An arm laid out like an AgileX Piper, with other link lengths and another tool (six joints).
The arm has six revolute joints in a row. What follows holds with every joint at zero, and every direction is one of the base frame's.
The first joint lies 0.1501 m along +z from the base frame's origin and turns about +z.
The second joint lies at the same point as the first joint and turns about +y.
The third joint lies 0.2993 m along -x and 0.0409 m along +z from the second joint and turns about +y.
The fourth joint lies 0.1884 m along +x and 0.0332 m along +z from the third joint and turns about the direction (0.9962, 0, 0.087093).
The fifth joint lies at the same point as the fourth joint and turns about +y.
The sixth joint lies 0.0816 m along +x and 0.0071 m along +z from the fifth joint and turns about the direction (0.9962, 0, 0.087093).
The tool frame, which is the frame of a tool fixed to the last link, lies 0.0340 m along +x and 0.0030 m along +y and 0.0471 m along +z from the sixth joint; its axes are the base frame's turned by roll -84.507, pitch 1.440 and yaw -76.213 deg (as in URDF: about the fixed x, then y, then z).
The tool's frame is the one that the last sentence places.
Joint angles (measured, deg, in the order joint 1, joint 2, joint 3, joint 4, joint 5, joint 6), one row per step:
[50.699 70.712 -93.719 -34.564 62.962 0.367]
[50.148 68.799 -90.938 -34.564 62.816 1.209]
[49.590 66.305 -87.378 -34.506 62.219 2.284]
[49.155 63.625 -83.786 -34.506 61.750 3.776]
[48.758 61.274 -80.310 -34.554 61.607 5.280]
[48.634 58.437 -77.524 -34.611 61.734 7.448]
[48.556 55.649 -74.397 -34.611 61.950 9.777]
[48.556 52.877 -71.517 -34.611 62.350 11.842]
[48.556 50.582 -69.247 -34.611 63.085 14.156]
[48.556 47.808 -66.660 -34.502 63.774 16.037]
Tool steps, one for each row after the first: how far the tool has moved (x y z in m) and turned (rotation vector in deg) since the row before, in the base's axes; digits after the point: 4 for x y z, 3 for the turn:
[-0.0039 -0.0086 -0.0058 0.126 0.658 -0.847]
[-0.0058 -0.0101 -0.0070 0.423 0.554 -0.710]
[-0.0067 -0.0108 -0.0072 0.810 0.605 -0.871]
[-0.0055 -0.0095 -0.0088 0.480 0.942 -1.038]
[-0.0081 -0.0122 -0.0048 1.801 0.490 -1.228]
[-0.0076 -0.0115 -0.0075 1.638 0.875 -1.290]
[-0.0077 -0.0113 -0.0074 1.494 0.786 -1.196]
[-0.0061 -0.0102 -0.0067 1.644 0.973 -1.507]
[-0.0077 -0.0113 -0.0079 1.480 0.809 -1.243]

